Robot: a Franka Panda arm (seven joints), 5 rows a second.
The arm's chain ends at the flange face. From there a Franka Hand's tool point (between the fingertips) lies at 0.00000 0.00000 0.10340 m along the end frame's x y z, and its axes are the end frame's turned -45 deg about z.
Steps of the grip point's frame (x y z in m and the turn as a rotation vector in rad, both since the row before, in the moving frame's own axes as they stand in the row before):
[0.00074 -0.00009 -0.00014 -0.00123 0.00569 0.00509]
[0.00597 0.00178 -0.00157 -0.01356 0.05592 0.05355]
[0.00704 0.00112 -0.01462 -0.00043 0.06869 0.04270]
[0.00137 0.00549 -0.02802 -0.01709 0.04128 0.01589]
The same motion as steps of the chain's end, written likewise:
[-0.00005 -0.00026 -0.00014 0.00315 0.00489 0.00509]
[0.00032 0.00000 -0.00140 0.02995 0.04913 0.05355]
[0.00062 0.00069 -0.01438 0.04827 0.04888 0.04270]
[0.00057 0.00465 -0.02792 0.01710 0.04127 0.01589]

